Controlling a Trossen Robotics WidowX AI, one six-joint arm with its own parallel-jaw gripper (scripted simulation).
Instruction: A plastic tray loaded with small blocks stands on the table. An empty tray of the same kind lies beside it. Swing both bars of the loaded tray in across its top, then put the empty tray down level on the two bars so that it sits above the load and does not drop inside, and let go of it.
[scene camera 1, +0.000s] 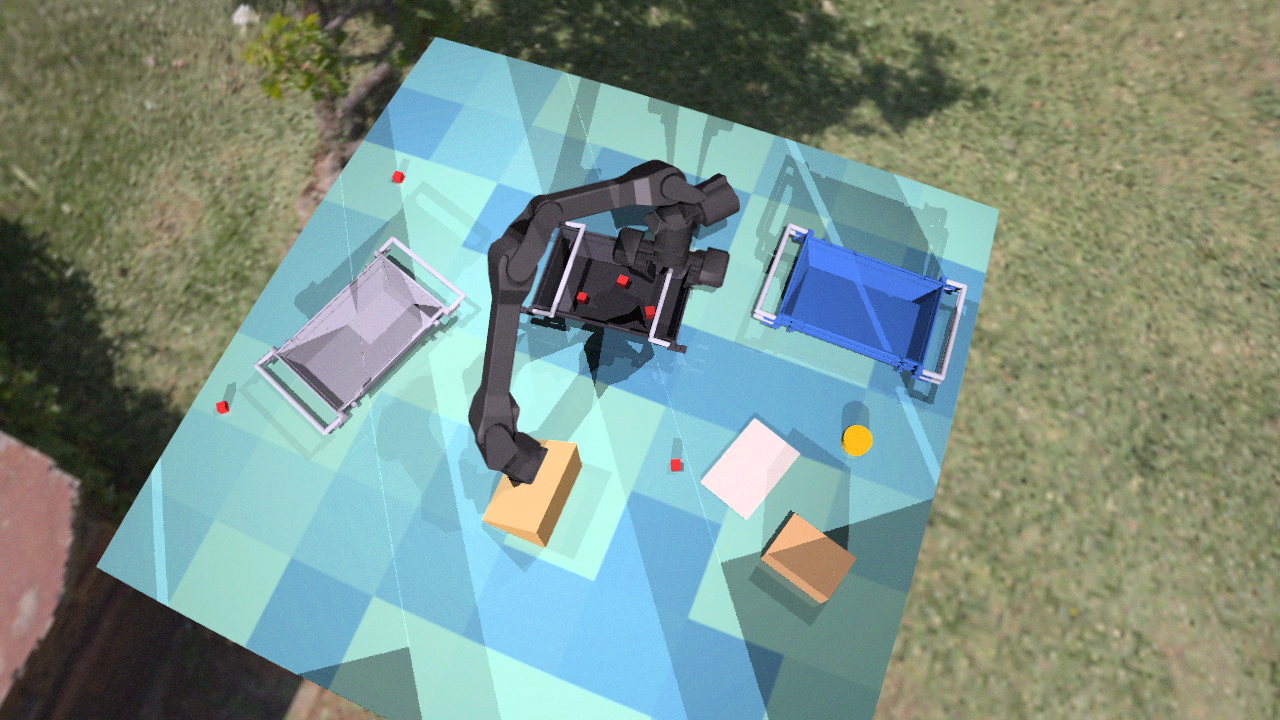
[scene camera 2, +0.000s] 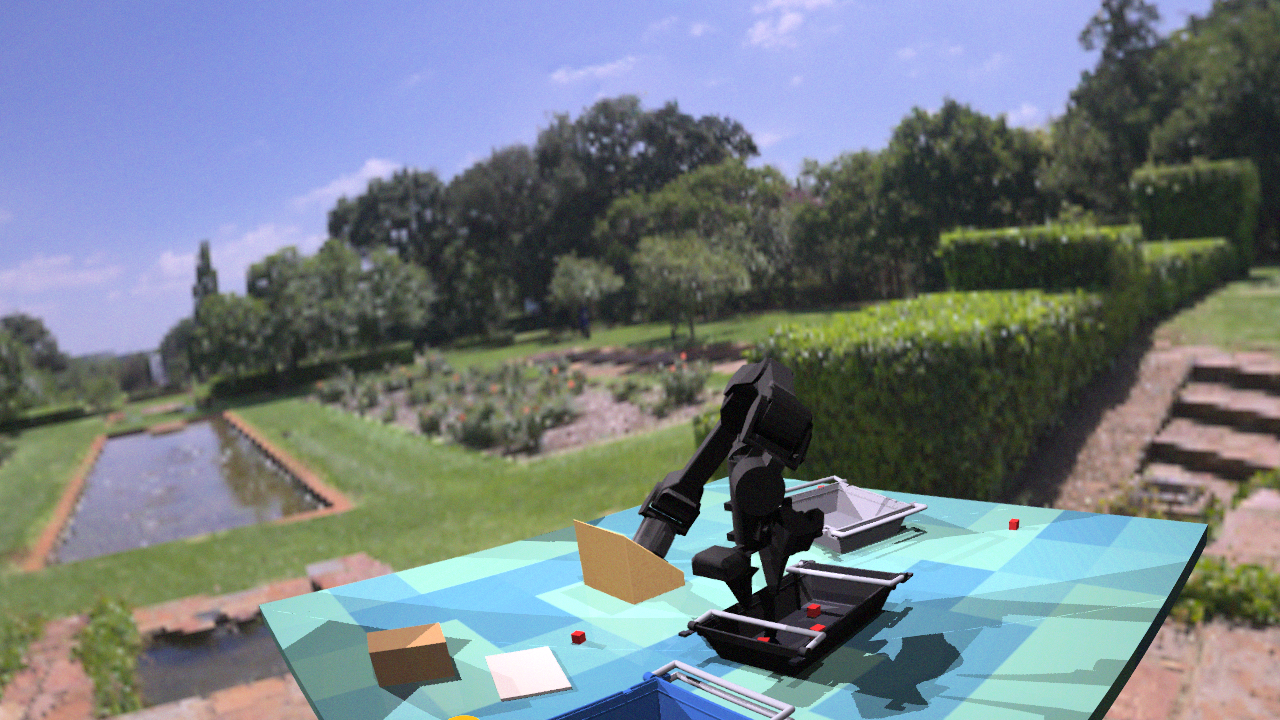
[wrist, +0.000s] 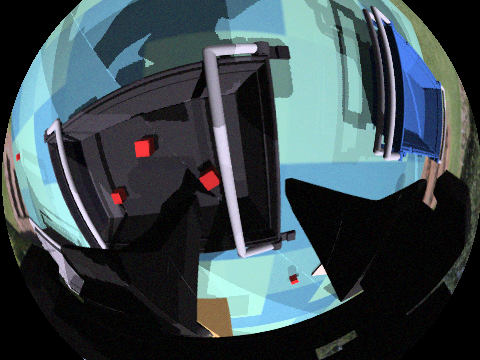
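The gripper (scene camera 2: 760, 602) appears again as the gripper (scene camera 1: 669, 282) and the gripper (wrist: 242, 193). A grey tray (scene camera 1: 349, 345) is part of the scene too, the same grey tray (scene camera 2: 854, 518) that is also visible as the grey tray (wrist: 52, 241). There is a brown box (scene camera 1: 802, 554), which the wrist view does not show, as it is hidden by the gripper. A white flat plate (scene camera 1: 744, 476) belongs to the scene as well.
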